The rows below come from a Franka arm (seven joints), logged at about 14 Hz.
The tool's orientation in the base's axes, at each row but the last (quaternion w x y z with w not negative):
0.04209 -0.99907 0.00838 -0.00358
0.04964 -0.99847 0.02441 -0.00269
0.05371 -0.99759 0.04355 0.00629
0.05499 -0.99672 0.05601 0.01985
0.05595 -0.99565 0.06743 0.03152
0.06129 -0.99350 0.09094 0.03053
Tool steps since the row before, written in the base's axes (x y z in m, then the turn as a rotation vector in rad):
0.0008 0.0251 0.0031 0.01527 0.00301 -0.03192
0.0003 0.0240 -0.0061 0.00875 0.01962 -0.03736
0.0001 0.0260 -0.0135 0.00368 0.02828 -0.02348
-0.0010 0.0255 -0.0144 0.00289 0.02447 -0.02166
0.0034 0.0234 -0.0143 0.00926 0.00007 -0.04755
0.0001 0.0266 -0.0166 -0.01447 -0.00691 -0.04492
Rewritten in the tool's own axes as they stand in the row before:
0.0004 -0.0253 -0.0010 0.01501 -0.00056 0.03218
-0.0009 -0.0233 0.0084 0.00767 -0.01622 0.03919
-0.0019 -0.0243 0.0162 0.00163 -0.02583 0.02636
-0.0031 -0.0235 0.0172 0.00118 -0.02217 0.02415
0.0013 -0.0220 0.0167 0.01249 0.00375 0.04665
-0.0034 -0.0240 0.0198 -0.00976 0.01463 0.04434

